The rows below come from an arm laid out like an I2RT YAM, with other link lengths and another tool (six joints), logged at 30 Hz.
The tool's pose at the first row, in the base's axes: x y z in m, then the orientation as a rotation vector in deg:
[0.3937 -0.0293 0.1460 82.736 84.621 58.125]
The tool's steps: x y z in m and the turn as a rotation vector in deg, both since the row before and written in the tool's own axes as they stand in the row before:
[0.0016 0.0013 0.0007 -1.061 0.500 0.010]
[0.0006 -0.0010 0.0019 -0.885 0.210 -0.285]
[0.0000 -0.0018 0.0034 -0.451 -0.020 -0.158]
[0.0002 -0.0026 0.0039 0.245 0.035 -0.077]
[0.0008 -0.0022 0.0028 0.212 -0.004 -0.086]
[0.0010 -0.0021 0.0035 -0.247 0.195 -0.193]
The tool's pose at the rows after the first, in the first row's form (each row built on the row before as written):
[0.3948 -0.0277 0.1470 81.838 84.223 59.198]
[0.3963 -0.0271 0.1454 80.899 83.908 59.730]
[0.3990 -0.0271 0.1426 80.451 83.662 59.884]
[0.4019 -0.0269 0.1389 80.545 83.904 59.719]
[0.4039 -0.0261 0.1359 80.621 84.100 59.535]
[0.4065 -0.0251 0.1328 80.215 84.174 59.727]

